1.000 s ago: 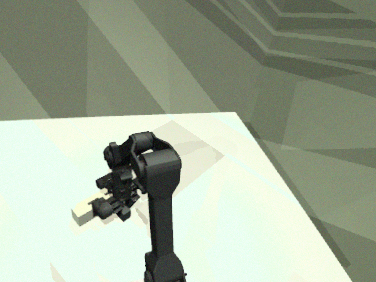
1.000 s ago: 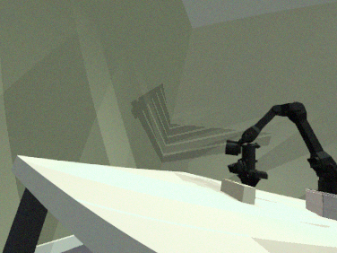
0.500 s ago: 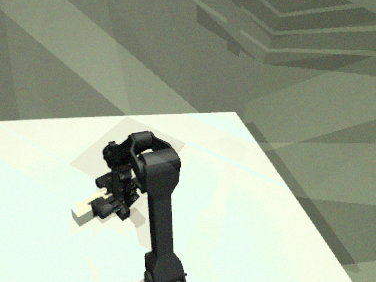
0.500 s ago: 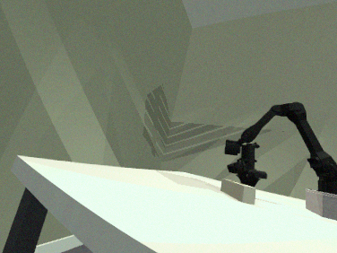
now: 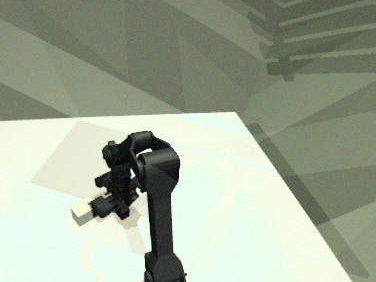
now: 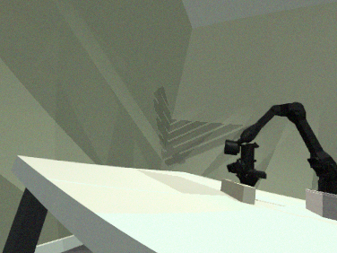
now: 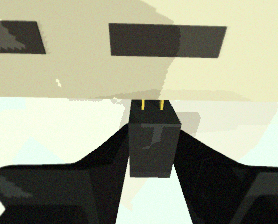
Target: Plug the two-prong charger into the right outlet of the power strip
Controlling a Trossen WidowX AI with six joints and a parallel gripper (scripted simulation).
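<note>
Now: gripper tip 20 mm short of the charger, 10 mm to the right of it and 10 mm below it.
</note>
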